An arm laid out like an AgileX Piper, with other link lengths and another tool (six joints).
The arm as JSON. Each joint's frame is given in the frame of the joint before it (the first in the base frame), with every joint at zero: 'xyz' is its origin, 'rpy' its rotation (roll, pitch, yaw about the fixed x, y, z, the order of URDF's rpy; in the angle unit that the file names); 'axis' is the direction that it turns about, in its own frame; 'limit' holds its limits. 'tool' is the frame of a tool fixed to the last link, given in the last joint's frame.
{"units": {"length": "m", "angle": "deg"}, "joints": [
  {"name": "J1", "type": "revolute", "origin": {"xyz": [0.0, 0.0, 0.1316], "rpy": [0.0, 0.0, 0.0]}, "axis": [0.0, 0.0, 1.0], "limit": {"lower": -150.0, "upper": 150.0}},
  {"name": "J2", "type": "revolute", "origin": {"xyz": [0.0, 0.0, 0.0], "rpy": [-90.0, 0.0, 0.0]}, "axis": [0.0, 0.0, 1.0], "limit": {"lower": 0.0, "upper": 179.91}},
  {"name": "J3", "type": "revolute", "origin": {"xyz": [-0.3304, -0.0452, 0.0], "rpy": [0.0, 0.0, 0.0]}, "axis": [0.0, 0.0, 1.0], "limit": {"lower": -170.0, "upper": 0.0}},
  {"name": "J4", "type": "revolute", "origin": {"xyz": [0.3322, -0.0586, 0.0], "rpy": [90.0, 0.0, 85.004]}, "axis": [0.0, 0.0, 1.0], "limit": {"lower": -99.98, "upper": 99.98}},
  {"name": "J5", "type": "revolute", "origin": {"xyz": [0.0, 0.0, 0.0], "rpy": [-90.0, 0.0, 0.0]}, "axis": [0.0, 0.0, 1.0], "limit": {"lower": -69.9, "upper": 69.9}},
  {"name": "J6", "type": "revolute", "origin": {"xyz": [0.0, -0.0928, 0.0], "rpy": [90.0, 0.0, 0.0]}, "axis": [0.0, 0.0, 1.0], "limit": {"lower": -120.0, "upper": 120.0}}
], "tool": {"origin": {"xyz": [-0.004, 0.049, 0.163], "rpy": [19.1, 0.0, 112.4]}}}
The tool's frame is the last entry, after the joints.
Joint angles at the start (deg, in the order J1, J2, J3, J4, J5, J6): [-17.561, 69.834, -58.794, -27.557, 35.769, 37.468]
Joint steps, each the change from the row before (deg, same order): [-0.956, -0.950, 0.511, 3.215, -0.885, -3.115]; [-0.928, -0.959, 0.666, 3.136, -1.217, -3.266]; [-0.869, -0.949, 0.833, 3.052, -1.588, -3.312]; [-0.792, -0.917, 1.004, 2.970, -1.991, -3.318]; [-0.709, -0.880, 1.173, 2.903, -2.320, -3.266]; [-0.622, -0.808, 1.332, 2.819, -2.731, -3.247]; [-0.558, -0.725, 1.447, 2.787, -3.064, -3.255]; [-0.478, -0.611, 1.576, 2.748, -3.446, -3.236]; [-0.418, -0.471, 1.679, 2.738, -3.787, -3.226]
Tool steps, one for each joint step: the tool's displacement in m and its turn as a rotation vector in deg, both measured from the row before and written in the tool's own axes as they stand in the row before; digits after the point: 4 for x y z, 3 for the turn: [0.0000, -0.0019, -0.0046, 0.449, 1.284, -0.240]; [0.0008, -0.0019, -0.0044, 0.189, 1.406, -0.548]; [0.0017, -0.0017, -0.0042, -0.096, 1.546, -0.766]; [0.0025, -0.0014, -0.0037, -0.405, 1.672, -0.933]; [0.0029, -0.0012, -0.0032, -0.678, 1.729, -0.988]; [0.0033, -0.0006, -0.0027, -1.008, 1.763, -1.075]; [0.0032, 0.0001, -0.0022, -1.317, 1.726, -1.087]; [0.0028, 0.0007, -0.0015, -1.632, 1.657, -1.069]; [0.0020, 0.0014, -0.0008, -1.922, 1.512, -0.990]
